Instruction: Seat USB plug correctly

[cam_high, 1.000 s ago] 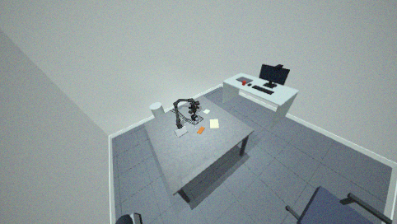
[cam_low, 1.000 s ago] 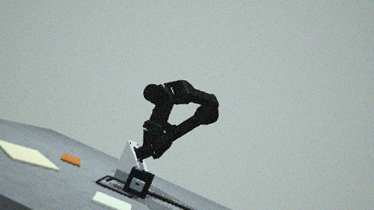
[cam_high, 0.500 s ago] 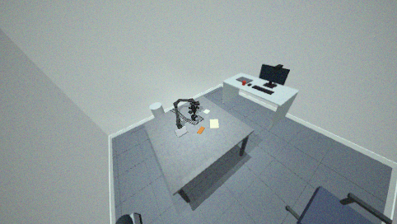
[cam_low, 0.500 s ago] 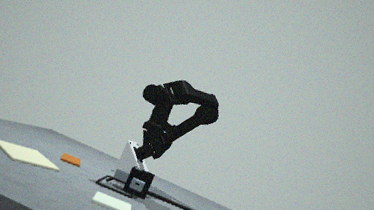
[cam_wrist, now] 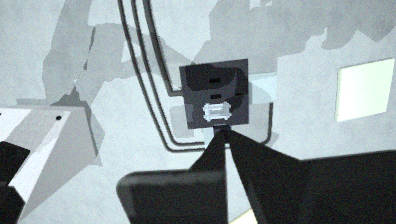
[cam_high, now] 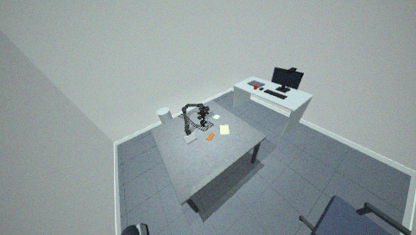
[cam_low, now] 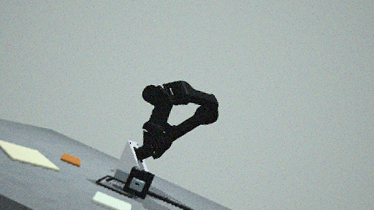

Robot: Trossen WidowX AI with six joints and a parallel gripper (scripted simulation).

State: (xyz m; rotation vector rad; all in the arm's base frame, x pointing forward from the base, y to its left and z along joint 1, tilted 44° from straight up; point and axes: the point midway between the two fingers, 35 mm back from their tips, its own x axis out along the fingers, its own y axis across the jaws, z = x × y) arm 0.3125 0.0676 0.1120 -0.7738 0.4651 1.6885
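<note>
The USB socket lies 60 mm below my gripper tip. Round my gripper tip: pale card (260 mm ahead, 130 mm below, 60 mm to the left); then orange card (260 mm to the right, 130 mm below, 40 mm behind); then cream pad (260 mm to the right, 200 mm ahead, 130 mm below).
</note>
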